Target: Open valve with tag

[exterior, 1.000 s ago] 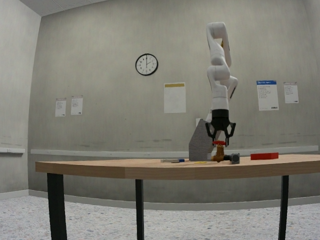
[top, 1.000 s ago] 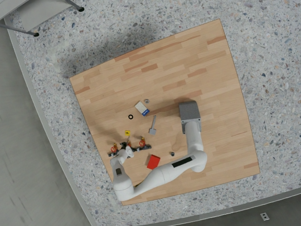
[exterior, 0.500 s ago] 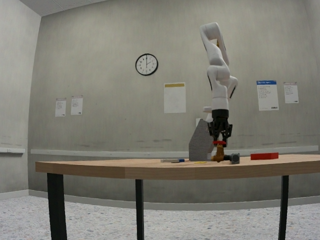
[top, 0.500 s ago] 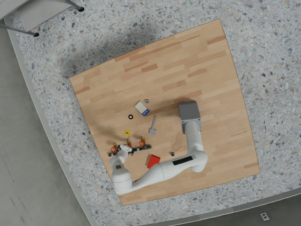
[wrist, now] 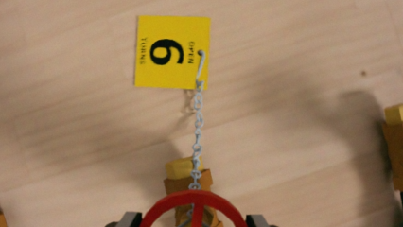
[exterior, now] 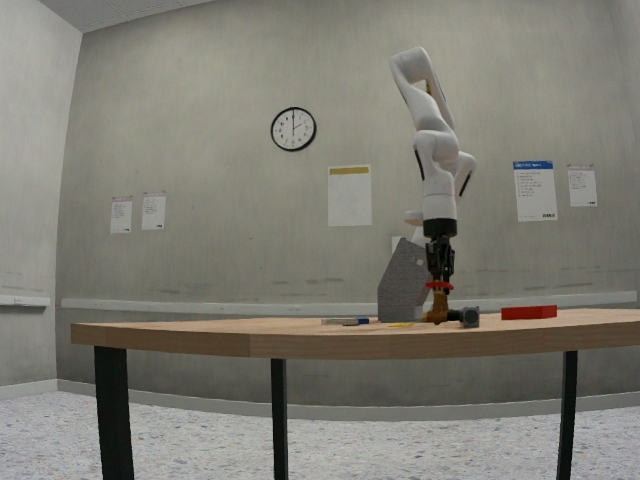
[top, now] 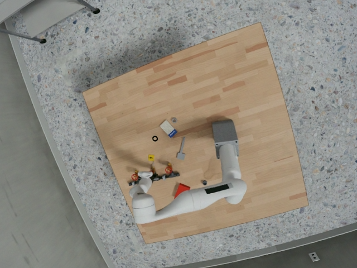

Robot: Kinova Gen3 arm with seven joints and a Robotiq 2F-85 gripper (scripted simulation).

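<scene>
Now: the yellow tag 1 cm behind my hand, 9 cm to the right of it and 8 cm below it. Also, from my hand: red block (16 cm behind, 20 cm to the left, 7 cm below); then grey scraper (23 cm behind, 10 cm to the right, 8 cm below); then blue box (17 cm behind, 27 cm to the right, 7 cm below).
</scene>
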